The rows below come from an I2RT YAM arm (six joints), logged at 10 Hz.
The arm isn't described. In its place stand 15 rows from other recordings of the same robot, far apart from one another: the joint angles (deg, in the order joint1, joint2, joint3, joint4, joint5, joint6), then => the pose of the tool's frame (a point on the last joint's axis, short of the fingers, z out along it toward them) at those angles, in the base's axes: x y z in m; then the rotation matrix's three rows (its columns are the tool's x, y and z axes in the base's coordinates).
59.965 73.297 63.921 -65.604 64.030 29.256 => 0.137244 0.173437 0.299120; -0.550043 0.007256 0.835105; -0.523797 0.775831 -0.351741; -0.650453 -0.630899 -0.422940
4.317 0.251 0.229 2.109 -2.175 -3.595 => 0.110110 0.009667 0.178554; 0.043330 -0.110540 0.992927; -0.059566 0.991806 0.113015; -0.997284 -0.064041 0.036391
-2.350 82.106 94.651 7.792 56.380 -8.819 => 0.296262 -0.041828 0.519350; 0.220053 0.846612 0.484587; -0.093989 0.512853 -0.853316; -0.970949 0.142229 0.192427
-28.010 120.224 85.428 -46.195 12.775 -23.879 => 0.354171 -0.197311 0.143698; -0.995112 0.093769 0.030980; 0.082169 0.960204 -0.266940; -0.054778 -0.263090 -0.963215
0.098 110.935 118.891 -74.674 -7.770 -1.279 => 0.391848 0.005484 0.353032; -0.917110 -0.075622 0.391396; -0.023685 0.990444 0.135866; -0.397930 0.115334 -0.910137
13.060 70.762 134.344 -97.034 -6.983 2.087 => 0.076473 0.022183 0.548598; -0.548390 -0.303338 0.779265; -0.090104 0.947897 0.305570; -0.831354 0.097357 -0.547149
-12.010 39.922 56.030 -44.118 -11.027 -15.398 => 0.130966 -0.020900 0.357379; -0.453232 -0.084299 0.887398; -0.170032 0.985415 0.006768; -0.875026 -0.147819 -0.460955
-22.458 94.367 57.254 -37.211 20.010 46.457 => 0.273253 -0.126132 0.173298; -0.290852 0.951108 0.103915; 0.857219 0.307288 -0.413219; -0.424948 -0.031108 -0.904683
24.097 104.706 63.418 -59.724 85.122 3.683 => 0.284678 0.088468 0.176667; -0.907587 -0.150466 0.391977; -0.399943 0.025662 -0.916181; 0.127795 -0.988282 -0.083469
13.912 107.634 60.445 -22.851 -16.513 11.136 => 0.334777 0.093348 0.124504; -0.957892 -0.142370 0.249346; -0.046499 0.933867 0.354585; -0.283338 0.328060 -0.901164
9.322 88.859 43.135 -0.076 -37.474 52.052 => 0.292557 0.069973 0.170614; -0.866472 0.221425 0.447433; 0.491975 0.530918 0.689990; -0.084769 0.817984 -0.568961
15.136 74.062 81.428 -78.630 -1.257 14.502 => 0.210227 0.057675 0.354485; -0.952103 -0.030399 0.304262; 0.001812 0.994468 0.105027; -0.305772 0.100548 -0.946781
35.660 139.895 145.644 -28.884 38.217 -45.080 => 0.462512 0.304753 0.327743; -0.228380 -0.223082 0.947669; -0.848588 0.522747 -0.081447; -0.477222 -0.822781 -0.308690
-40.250 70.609 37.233 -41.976 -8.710 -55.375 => 0.154269 -0.123535 0.172209; -0.921081 -0.261354 0.288625; -0.285976 0.957135 -0.045929; -0.264250 -0.124844 -0.956340
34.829 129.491 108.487 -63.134 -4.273 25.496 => 0.367300 0.258788 0.176506; -0.984894 -0.168225 0.041050; -0.162329 0.979494 0.119330; -0.060282 0.110864 -0.992006
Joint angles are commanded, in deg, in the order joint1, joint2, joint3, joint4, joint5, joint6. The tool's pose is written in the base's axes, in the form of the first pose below.
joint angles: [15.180 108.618 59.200 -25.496 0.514 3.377]
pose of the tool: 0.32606 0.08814 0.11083; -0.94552 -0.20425 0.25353; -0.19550 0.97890 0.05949; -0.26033 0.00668 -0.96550
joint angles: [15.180 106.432 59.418 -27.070 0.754 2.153]
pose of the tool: 0.32408 0.08744 0.12301; -0.93716 -0.22330 0.26808; -0.21535 0.97475 0.05910; -0.27451 -0.00234 -0.96158
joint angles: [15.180 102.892 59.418 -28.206 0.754 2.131]
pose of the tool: 0.32095 0.08659 0.14178; -0.92515 -0.22359 0.30678; -0.21248 0.97468 0.06960; -0.31457 -0.00080 -0.94923
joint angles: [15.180 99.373 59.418 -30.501 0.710 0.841]
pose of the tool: 0.31474 0.08494 0.15935; -0.91319 -0.24445 0.32608; -0.23256 0.96964 0.07563; -0.33467 -0.00677 -0.94231
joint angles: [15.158 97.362 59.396 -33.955 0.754 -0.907]
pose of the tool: 0.30697 0.08267 0.16772; -0.91336 -0.27201 0.30295; -0.26384 0.96214 0.06844; -0.31009 -0.01742 -0.95055
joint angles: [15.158 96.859 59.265 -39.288 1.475 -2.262]
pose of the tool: 0.29668 0.07942 0.16696; -0.92919 -0.29266 0.22572; -0.29260 0.95561 0.03448; -0.22579 -0.03401 -0.97358
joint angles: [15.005 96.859 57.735 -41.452 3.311 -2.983]
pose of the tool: 0.28778 0.07501 0.15950; -0.93860 -0.29859 0.17285; -0.30537 0.95214 -0.01346; -0.16055 -0.06542 -0.98486
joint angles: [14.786 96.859 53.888 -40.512 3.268 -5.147]
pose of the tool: 0.27523 0.07055 0.14368; -0.93447 -0.33372 0.12411; -0.33929 0.94032 -0.02620; -0.10796 -0.06659 -0.99192
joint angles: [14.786 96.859 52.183 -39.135 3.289 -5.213]
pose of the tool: 0.27100 0.06942 0.13712; -0.93467 -0.33512 0.11871; -0.34052 0.93982 -0.02800; -0.10218 -0.06660 -0.99253
